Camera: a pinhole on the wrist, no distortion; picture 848 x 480 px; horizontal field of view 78.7 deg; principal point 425.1 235.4 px. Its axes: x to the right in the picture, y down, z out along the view. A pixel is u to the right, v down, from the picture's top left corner.
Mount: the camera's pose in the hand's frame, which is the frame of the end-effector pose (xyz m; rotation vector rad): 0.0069 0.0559 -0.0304 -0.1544 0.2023 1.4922
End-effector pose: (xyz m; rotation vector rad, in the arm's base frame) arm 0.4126 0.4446 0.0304 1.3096 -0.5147 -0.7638
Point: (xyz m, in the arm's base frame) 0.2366 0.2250 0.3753
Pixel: 595.6 250.0
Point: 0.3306 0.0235 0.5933
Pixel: 725.1 88.4
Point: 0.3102 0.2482 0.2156
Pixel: 475.5 154.8
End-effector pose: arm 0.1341 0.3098 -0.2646 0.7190 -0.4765 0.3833
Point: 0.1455 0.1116 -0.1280
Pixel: 10.9 129.2
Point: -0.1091 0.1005 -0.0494
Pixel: 335.9 424.8
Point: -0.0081 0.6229 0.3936
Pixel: outside the picture
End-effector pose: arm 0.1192 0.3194 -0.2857 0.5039 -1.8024 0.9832
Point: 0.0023 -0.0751 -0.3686
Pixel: 55.9 322.1
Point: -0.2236 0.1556 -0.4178
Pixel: 492.6 250.4
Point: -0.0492 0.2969 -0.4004
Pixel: 575.5 378.7
